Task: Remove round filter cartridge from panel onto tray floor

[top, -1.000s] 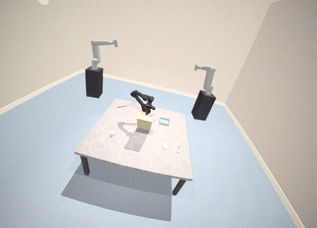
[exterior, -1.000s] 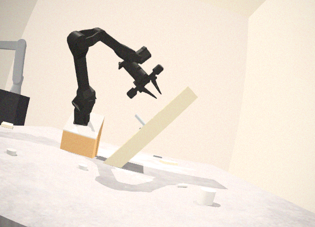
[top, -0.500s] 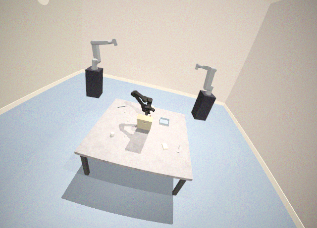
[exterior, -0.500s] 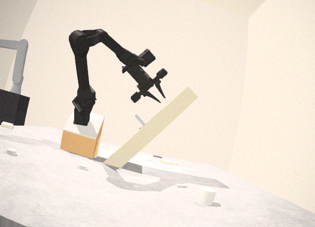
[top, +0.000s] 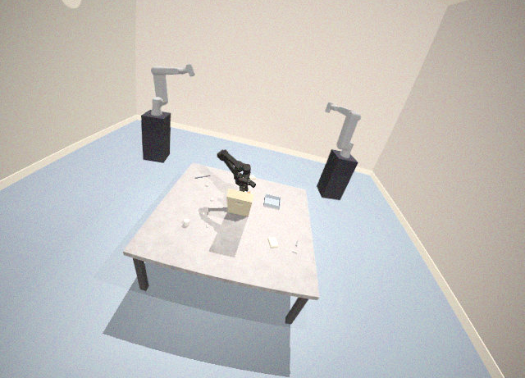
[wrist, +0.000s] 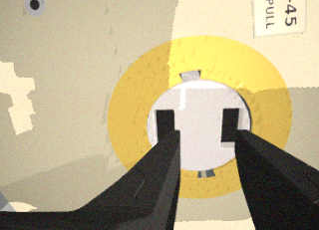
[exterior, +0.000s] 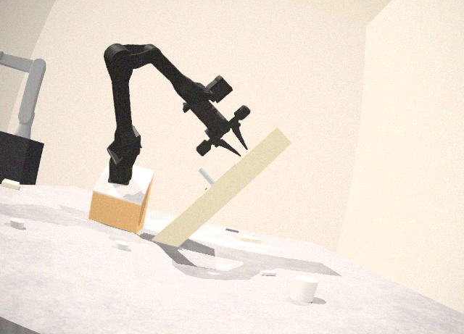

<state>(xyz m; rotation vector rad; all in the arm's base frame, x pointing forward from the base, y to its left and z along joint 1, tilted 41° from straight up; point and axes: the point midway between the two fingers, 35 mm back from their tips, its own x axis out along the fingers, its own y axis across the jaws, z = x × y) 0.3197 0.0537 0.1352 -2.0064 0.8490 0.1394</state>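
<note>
Right now my gripper tip is 2 cm short of the round filter cartridge and 2 cm above it. Also, from my gripper tip: grey tray: 36 cm behind, 34 cm to the left, 28 cm below.
</note>
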